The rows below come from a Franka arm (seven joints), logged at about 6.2 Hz.
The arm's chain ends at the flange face. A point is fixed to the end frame.
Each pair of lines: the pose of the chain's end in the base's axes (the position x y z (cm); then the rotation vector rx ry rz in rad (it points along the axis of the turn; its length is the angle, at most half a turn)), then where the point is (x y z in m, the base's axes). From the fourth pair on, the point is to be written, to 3 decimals.
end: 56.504 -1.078 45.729 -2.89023 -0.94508 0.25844
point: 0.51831 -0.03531 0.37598
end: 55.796 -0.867 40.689 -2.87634 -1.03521 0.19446
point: 0.51639 -0.03509 0.32340
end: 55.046 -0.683 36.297 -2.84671 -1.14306 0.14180
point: 0.51391 -0.03523 0.27780
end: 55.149 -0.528 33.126 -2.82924 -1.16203 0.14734
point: 0.515 -0.034 0.246
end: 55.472 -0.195 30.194 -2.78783 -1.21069 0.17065
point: 0.517 -0.031 0.217
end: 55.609 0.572 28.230 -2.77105 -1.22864 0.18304
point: 0.518 -0.023 0.198
